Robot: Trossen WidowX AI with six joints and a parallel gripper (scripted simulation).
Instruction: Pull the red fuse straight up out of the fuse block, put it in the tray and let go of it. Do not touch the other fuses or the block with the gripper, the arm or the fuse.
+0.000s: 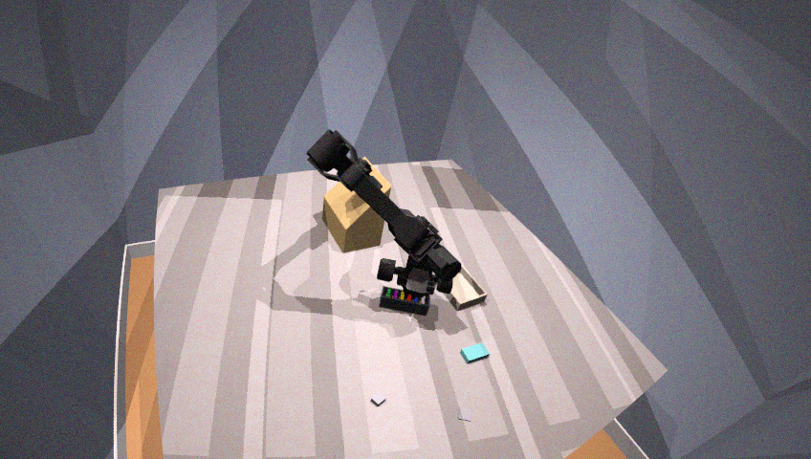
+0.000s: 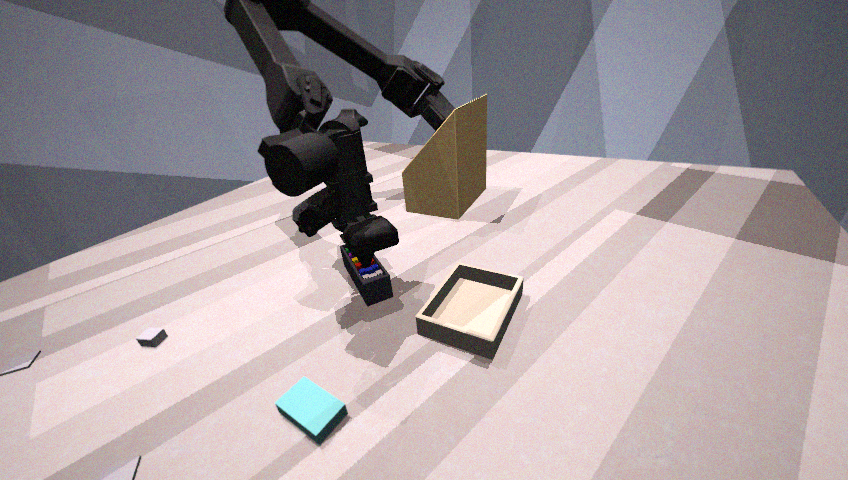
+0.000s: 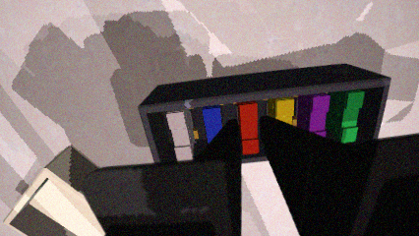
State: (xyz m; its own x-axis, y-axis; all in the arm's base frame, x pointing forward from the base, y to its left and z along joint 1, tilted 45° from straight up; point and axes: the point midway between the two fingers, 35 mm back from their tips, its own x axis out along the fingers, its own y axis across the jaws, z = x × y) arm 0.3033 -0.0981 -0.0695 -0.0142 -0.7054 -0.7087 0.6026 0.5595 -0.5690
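The red fuse lies 1 cm below my gripper tip. The rest, counted from my gripper tip: cyan slab (21 cm ahead, 7 cm to the left, 3 cm below); beige tray (1 cm ahead, 18 cm to the left, 3 cm below); small grey piece (22 cm ahead, 21 cm to the right, 3 cm below).
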